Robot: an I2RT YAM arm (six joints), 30 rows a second.
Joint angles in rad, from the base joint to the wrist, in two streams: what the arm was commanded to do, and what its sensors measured. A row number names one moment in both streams.
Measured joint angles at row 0:
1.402, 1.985, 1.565, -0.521, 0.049, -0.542
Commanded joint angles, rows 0 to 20:
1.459, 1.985, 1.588, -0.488, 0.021, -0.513
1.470, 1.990, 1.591, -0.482, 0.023, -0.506
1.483, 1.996, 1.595, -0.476, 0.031, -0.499
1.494, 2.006, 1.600, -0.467, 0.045, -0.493
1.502, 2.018, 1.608, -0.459, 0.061, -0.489
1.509, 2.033, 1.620, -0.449, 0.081, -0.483
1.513, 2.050, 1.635, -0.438, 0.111, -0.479
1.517, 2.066, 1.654, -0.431, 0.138, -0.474
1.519, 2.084, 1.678, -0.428, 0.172, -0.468
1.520, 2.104, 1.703, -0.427, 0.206, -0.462
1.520, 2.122, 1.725, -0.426, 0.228, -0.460
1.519, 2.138, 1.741, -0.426, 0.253, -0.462
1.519, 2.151, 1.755, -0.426, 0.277, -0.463
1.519, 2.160, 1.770, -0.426, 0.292, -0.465
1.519, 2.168, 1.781, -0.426, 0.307, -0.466
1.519, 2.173, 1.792, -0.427, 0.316, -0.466
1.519, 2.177, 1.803, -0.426, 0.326, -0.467
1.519, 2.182, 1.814, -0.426, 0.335, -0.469
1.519, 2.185, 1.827, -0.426, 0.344, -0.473
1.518, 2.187, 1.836, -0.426, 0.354, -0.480
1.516, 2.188, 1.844, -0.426, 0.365, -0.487
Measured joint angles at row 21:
1.520, 2.178, 1.770, -0.451, 0.274, -0.486
